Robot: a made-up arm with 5 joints.
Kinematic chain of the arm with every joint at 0, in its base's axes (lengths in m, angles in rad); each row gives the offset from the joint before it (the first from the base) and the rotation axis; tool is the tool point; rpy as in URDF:
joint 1: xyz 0 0.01 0.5 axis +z
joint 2: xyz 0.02 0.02 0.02 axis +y
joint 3: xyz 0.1 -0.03 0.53 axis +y
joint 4: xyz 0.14 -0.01 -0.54 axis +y
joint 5: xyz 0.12 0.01 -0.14 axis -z
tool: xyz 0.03 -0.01 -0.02 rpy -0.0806 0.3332 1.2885
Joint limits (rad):
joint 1: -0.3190..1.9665
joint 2: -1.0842..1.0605
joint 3: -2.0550..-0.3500
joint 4: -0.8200..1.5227
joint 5: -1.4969..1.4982
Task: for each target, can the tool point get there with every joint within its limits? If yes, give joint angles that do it. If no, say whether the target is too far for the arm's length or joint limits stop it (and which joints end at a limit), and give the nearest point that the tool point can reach.
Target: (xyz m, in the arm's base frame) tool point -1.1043 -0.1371 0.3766
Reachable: no: joint limits stop it (at a limit: joint 1, joint 3, joint 4, joint 5) | nearest point -0.1411 0.2980 0.3606 | short by 1.057 m
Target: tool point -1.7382 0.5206 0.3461
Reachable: no: too far | nearest point -0.4576 1.0556 0.3461 | short by 1.388 m
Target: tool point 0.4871 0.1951 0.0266
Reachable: yes | joints 0.3633 0.8653 -0.5302 0.0539 -0.6406
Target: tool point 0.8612 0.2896 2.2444
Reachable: no: too far | nearest point 0.5668 0.1940 1.6416 | short by 0.678 m
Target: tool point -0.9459 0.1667 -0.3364
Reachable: no: joint limits stop it (at a limit: joint 1, joint 2, joint 5) | nearest point -0.2162 0.4777 -0.0736 | short by 0.836 m
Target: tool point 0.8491 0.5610 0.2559
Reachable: yes | joints 0.5635 0.8405 -1.4726 0.8814 -1.1021
